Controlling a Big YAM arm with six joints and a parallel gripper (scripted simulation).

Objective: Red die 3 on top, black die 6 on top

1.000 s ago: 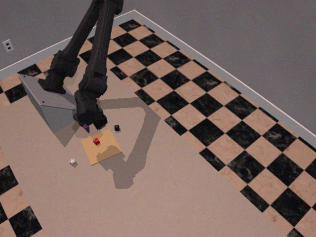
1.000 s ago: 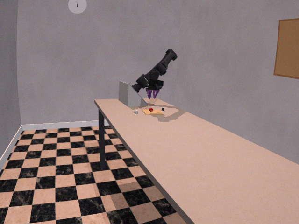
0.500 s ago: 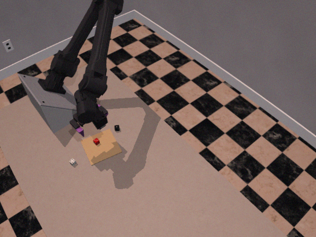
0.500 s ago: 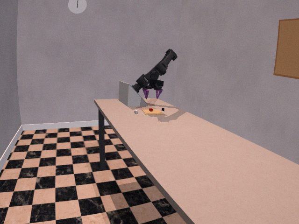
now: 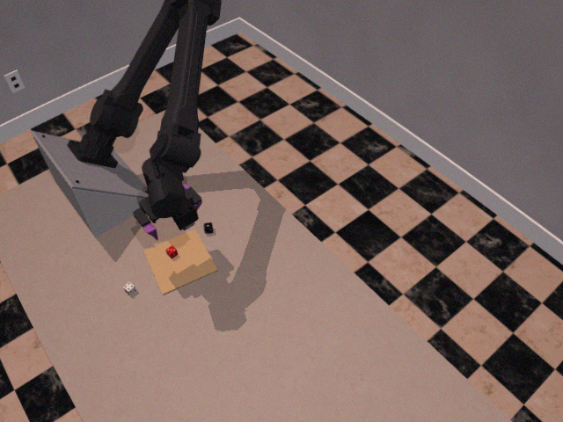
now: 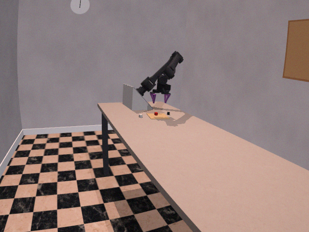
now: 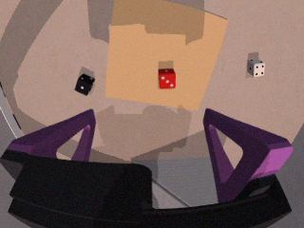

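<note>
My hand is 90 mm to the right of the black die, 90 mm above it and 10 mm past it. From my hand the other things lie so: orange mat: 100 mm below, 20 mm to the right, 20 mm ahead; white die: 150 mm to the right, 90 mm below, 20 mm ahead; red die: 90 mm below, 20 mm to the right.
</note>
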